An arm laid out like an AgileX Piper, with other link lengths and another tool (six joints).
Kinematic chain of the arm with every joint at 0, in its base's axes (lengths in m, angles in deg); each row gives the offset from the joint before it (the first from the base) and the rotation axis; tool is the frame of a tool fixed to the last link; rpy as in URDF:
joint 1: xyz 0 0 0.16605 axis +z
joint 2: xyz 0 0 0 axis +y
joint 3: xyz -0.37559 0 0.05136 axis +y
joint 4: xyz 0.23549 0 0.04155 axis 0.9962 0 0.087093
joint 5: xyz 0 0 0 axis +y
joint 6: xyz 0.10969 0 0.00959 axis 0.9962 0 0.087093
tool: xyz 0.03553 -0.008 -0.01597 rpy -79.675 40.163 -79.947
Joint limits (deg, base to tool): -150..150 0..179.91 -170..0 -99.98..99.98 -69.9..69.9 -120..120
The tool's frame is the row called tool.
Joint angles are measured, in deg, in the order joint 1, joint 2, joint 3, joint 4, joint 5, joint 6. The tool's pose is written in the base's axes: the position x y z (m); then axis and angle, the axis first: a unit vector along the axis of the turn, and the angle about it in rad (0 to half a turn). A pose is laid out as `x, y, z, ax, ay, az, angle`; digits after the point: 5 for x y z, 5 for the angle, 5 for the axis.
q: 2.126, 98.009, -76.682, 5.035, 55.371, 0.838
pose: 0.36432, 0.01720, 0.34088, -0.41064, 0.91174, -0.01036, 2.74669
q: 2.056, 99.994, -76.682, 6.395, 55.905, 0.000
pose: 0.36887, 0.01978, 0.32807, -0.41074, 0.91173, 0.00695, 2.77921
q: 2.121, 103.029, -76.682, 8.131, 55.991, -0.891
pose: 0.37676, 0.02414, 0.30849, -0.40962, 0.91180, 0.02880, 2.81893
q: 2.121, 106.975, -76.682, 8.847, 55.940, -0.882
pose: 0.38578, 0.02609, 0.28231, -0.40353, 0.91380, 0.04623, 2.87753
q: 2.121, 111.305, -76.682, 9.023, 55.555, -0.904
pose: 0.39444, 0.02673, 0.25278, -0.39935, 0.91486, 0.05960, 2.94058
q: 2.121, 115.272, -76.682, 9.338, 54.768, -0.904
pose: 0.40148, 0.02756, 0.22506, -0.39442, 0.91619, 0.07099, 2.99075
